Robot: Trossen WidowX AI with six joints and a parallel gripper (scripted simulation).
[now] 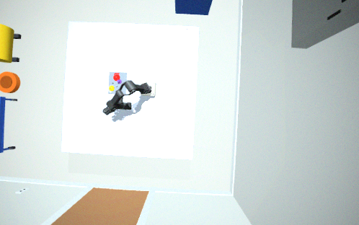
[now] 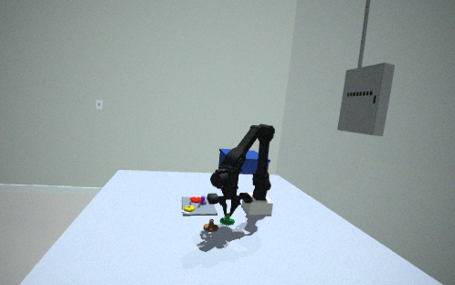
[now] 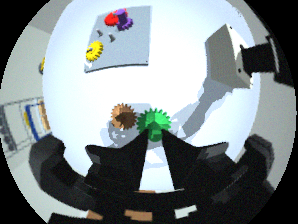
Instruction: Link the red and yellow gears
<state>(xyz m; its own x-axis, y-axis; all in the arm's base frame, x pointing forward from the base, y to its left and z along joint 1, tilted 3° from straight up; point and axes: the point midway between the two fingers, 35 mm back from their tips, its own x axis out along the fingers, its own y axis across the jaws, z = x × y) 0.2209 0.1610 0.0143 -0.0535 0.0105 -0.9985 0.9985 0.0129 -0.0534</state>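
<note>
Now: gripper tip 70 mm short of the purple gear, 240 mm to the left of it and 30 mm above it. From my gripper tip the other things lie so: green gear: 10 mm below; then yellow gear: 150 mm ahead, 170 mm to the right, 40 mm below; then brown gear: 70 mm ahead, 40 mm below.
</note>
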